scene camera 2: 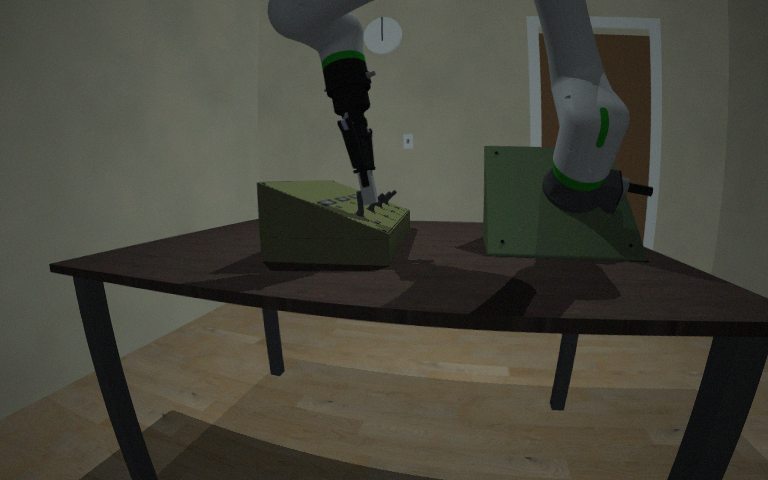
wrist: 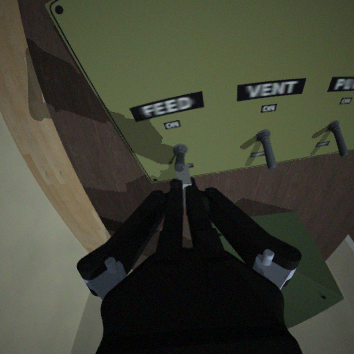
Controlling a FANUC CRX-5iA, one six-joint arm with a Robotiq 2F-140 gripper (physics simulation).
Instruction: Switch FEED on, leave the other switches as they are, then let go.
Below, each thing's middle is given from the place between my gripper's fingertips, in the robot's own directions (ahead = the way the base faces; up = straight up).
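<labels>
Switch box (scene camera 2: 318, 222): 160 mm right of my hand, 130 mm ahead of it, 30 mm below it.
</labels>
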